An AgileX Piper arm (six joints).
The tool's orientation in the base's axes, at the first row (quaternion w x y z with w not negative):
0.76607 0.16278 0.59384 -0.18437
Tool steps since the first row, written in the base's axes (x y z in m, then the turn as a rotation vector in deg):
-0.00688 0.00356 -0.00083 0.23 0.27 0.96
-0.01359 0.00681 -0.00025 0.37 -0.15 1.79
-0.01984 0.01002 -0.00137 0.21 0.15 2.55
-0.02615 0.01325 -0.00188 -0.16 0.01 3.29
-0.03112 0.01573 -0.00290 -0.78 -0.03 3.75
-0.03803 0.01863 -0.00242 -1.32 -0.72 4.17
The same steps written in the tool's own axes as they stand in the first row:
-0.00107 -0.00017 -0.00771 -0.90 0.38 0.30
-0.00345 -0.00049 -0.01480 -1.64 0.10 0.82
-0.00406 -0.00067 -0.02188 -2.44 0.31 0.72
-0.00529 -0.00085 -0.02888 -3.23 0.03 0.65
-0.00565 -0.00107 -0.03452 -3.81 -0.28 0.26
-0.00794 -0.00179 -0.04163 -4.28 -1.13 0.22

